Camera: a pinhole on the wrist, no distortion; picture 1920 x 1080 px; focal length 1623.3 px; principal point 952.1 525.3 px. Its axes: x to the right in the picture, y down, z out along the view. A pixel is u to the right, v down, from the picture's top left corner.
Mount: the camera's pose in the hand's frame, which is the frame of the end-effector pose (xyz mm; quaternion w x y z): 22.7 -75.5 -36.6 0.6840 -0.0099 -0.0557 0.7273
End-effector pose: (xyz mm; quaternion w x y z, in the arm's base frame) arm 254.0 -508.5 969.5 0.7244 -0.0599 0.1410 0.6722
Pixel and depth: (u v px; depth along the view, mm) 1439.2 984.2 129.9
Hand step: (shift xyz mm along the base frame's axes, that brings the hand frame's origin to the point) 56.9 -5.8 90.2
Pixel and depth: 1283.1 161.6 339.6
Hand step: 67.0 144.5 277.1
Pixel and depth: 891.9 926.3 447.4
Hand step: 169.3 -23.1 400.7
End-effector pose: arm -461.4 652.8 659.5 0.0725 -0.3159 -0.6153 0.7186
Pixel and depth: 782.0 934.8 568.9
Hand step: -197.1 -469.2 252.2
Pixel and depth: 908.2 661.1 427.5
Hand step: -202.0 -319.7 144.8
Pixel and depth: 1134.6 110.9 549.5
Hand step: -383.8 -378.0 23.1
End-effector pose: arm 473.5 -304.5 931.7 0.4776 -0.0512 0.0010 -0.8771
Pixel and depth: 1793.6 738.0 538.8
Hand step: 243.6 31.5 488.3
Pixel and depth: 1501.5 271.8 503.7
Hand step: 74.2 -49.7 480.0
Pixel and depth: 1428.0 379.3 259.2
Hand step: -2.1 4.7 229.0
